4 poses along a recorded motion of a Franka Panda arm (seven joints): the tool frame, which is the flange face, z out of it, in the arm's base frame.
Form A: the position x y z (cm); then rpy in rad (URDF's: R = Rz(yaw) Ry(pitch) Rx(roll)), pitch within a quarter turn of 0, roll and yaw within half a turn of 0.
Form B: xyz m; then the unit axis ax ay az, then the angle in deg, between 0 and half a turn. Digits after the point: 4 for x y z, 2 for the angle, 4 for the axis.
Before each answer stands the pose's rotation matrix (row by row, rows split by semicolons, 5 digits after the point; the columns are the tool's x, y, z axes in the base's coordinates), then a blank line. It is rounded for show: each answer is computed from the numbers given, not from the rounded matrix.
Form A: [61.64 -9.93 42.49 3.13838 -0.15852 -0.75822]
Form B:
0.71696 -0.68799 0.11240; -0.67901 -0.72571 -0.11088; 0.15786 0.00317 -0.98746

[0.6164 -0.0993 0.4249 0.9265 -0.3692 0.0730 176.47]
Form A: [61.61 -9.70 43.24 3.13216 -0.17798 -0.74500]
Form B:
0.72348 -0.67917 0.12374; -0.66726 -0.73392 -0.12696; 0.17704 0.00928 -0.98416

[0.6161 -0.0970 0.4324 0.9282 -0.3631 0.0811 175.79]
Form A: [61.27 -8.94 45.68 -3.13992 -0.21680 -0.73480]
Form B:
0.72460 -0.67017 0.16072; -0.65474 -0.74221 -0.14297; 0.21511 -0.00163 -0.97659

[0.6127 -0.0894 0.4568 0.9285 -0.3573 0.1013 175.63]
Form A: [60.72 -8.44 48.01 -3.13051 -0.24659 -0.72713]
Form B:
0.72449 -0.66267 0.18972; -0.64462 -0.74884 -0.15397; 0.24410 -0.01075 -0.96969

[0.6072 -0.0844 0.4801 0.9285 -0.3525 0.1170 175.58]
